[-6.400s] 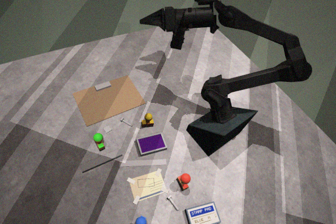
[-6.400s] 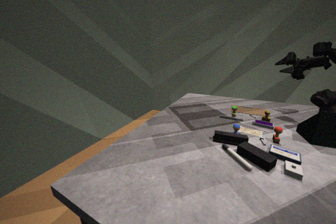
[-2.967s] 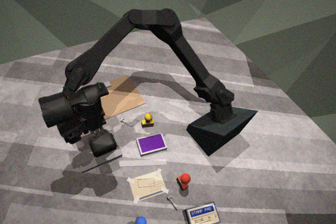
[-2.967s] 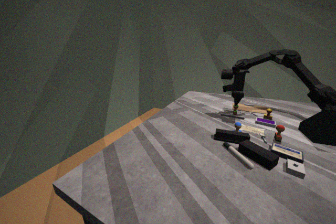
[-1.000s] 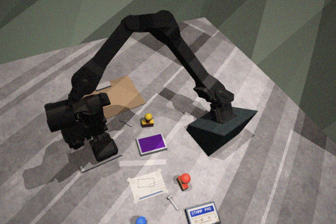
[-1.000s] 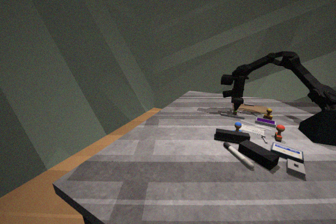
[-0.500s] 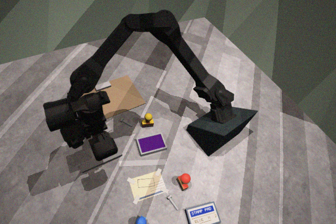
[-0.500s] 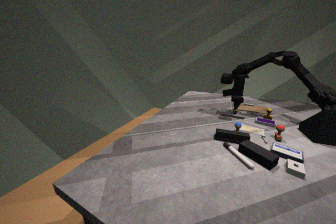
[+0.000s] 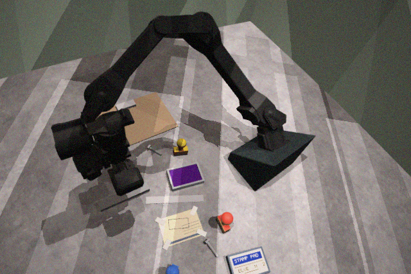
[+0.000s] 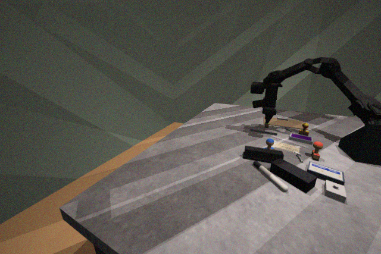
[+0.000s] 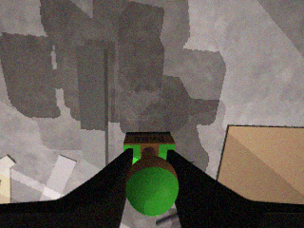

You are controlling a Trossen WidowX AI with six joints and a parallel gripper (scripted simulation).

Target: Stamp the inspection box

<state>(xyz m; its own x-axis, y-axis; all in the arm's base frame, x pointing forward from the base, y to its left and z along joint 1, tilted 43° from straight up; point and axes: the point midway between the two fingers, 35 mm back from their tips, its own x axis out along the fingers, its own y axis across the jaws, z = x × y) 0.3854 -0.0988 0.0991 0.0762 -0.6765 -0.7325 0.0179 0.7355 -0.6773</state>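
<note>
Now: gripper tip 15 cm past the purple ink pad, 8 cm to the right of it and 4 cm above it. Round my gripper tip: thin dark rod: 5 cm to the left, 4 cm below, 1 cm ahead; green stamp: right at my gripper tip; yellow stamp: 18 cm behind, 2 cm below.
</note>
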